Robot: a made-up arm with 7 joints.
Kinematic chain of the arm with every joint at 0, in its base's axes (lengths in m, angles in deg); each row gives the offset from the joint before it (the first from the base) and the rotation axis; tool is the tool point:
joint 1: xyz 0 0 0.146 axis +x
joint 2: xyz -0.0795 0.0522 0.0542 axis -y
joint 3: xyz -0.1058 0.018 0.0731 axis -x
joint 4: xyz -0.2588 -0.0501 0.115 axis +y
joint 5: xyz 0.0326 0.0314 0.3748 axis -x
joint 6: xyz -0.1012 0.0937 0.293 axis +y
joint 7: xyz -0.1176 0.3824 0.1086 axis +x
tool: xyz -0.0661 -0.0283 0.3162
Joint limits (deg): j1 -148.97..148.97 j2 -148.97..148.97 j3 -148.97..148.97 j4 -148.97..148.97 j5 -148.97..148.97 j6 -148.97..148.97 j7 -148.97..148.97
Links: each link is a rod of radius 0.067 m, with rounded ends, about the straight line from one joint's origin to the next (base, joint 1, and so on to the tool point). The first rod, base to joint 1, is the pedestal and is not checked.
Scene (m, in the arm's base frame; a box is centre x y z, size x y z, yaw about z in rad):
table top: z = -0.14
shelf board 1: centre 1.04 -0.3 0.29 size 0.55 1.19 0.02 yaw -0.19
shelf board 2: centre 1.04 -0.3 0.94 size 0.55 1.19 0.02 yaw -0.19
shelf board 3: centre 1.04 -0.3 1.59 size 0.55 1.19 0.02 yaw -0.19
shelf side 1: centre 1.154 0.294 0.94 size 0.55 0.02 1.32 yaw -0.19
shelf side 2: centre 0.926 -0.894 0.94 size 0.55 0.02 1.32 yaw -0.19
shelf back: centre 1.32 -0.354 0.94 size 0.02 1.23 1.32 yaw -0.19
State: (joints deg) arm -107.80 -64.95 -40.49 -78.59 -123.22 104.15 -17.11
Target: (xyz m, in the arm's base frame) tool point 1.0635 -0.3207 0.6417
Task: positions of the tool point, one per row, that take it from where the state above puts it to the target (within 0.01 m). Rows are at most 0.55 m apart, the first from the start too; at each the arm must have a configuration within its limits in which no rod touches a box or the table.
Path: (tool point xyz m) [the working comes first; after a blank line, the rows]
Joints at the target: -72.86 -132.24 -8.85 -39.67 -105.55 109.56 -23.36
Straight joint move there: touches shelf board 2, shelf side 1.

1: 0.1245 0.9364 0.8009
2: 0.4341 0.5545 0.8666
3: 0.5408 0.1289 0.8010
4: 0.4716 -0.2069 0.6417
5: 0.6612 -0.2735 0.6888
6: 0.8639 -0.3131 0.6890
7: 1.0634 -0.3207 0.6418

